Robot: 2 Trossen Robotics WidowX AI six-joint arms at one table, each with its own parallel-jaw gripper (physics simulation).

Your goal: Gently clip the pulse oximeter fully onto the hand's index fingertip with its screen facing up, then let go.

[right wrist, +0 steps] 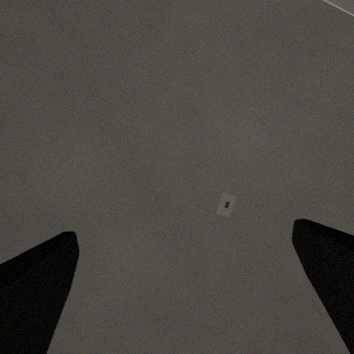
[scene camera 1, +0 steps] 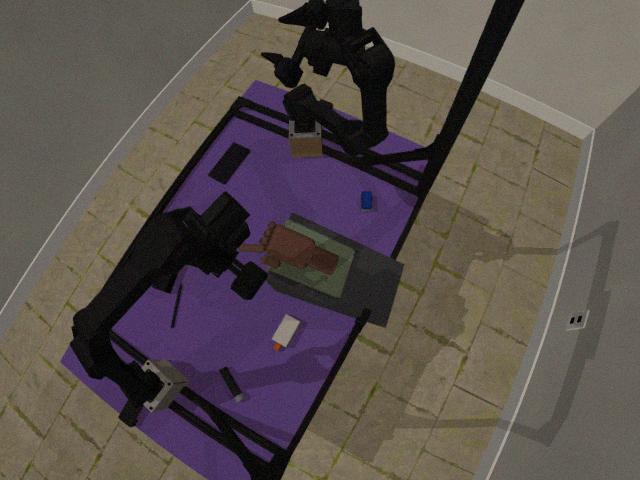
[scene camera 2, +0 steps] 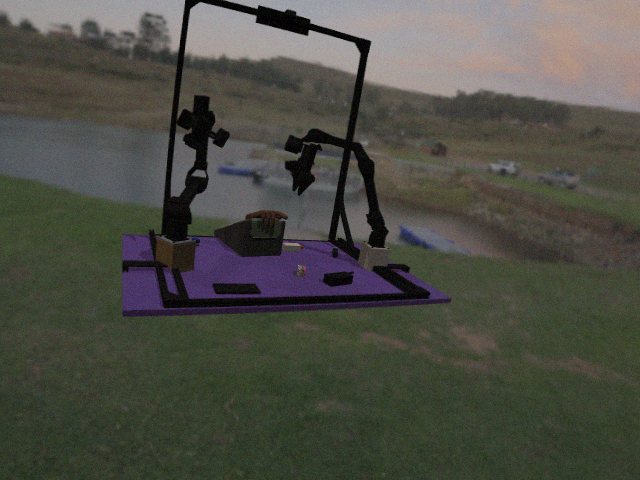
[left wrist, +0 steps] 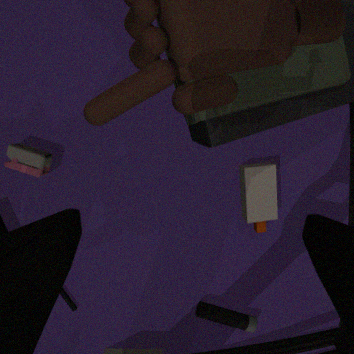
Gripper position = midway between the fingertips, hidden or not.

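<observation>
My left gripper [scene camera 1: 237, 265] [scene camera 2: 296, 193] [left wrist: 194, 223] is open and holds nothing. It's the same with my right gripper [scene camera 1: 270, 37] [scene camera 2: 207, 133] [right wrist: 186, 236], which is open and holding nothing. There's a white box with orange end [left wrist: 258, 195] resting on the table, and in the right wrist view the white box with orange end is out of frame.
</observation>
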